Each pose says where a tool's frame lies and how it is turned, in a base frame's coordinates. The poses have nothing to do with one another.
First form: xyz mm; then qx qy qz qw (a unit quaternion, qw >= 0).
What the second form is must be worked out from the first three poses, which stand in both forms.
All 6 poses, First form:
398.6 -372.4 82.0 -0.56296 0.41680 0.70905 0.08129
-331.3 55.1 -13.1 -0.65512 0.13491 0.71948 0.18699
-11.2 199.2 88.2 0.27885 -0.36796 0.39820 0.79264
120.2 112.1 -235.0 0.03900 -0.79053 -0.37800 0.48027
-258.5 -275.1 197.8 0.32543 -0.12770 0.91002 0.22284
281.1 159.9 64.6 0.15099 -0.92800 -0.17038 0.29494
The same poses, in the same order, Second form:
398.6 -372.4 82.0 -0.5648 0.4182 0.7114 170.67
-331.3 55.1 -13.1 -0.6669 0.1373 0.7324 158.45
-11.2 199.2 88.2 0.4574 -0.6035 0.6531 75.13
120.2 112.1 -235.0 0.0445 -0.9013 -0.4310 122.59
-258.5 -275.1 197.8 0.3338 -0.1310 0.9335 154.25
281.1 159.9 64.6 0.1580 -0.9712 -0.1783 145.69

